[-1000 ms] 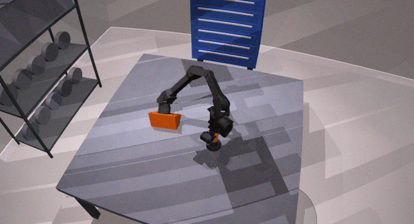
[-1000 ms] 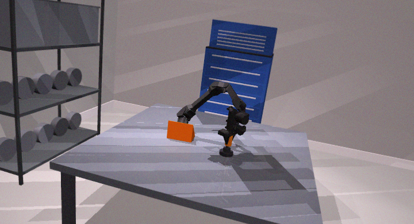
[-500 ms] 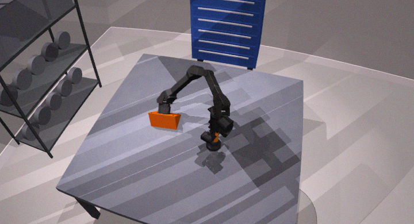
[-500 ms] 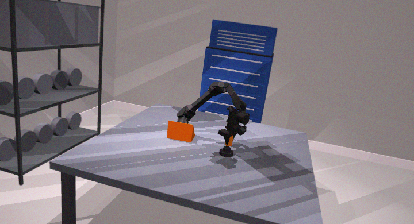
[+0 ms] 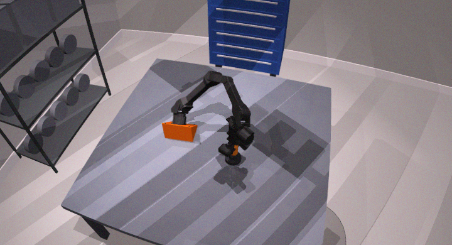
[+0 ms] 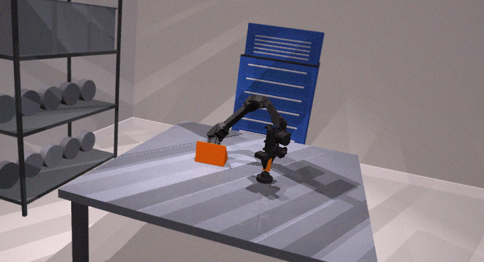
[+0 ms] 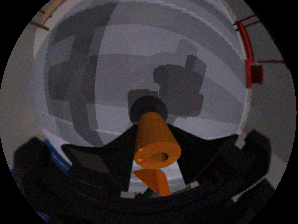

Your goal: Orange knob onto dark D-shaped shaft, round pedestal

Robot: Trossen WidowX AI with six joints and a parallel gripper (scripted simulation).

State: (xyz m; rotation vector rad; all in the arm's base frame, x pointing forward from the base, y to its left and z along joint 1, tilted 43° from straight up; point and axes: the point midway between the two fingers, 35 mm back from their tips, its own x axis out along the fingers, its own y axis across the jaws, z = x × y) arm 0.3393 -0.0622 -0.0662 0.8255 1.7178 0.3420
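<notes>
Now: gripper tip 20 mm below the orange knob. Round my gripper tip: dark round pedestal (40 mm below).
</notes>
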